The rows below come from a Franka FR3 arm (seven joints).
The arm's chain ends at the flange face. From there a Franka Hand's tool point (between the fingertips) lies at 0.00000 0.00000 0.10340 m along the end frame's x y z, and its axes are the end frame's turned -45 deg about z.
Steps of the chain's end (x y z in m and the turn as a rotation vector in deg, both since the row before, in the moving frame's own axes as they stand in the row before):
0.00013, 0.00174, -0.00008, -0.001, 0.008, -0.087
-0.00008, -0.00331, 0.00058, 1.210, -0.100, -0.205
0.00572, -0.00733, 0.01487, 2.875, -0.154, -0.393
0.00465, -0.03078, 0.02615, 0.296, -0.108, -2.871
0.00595, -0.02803, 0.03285, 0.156, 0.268, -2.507
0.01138, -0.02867, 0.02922, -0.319, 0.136, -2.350
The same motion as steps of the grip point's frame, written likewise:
-0.00113, 0.00133, -0.00008, -0.006, 0.005, -0.087
0.00370, -0.00407, 0.00056, 0.926, 0.785, -0.205
0.01269, -0.00501, 0.01474, 2.142, 1.924, -0.393
0.02528, -0.01900, 0.02615, 0.286, 0.133, -2.871
0.02457, -0.01548, 0.03285, -0.079, 0.300, -2.507
0.02810, -0.01164, 0.02922, -0.322, -0.129, -2.350

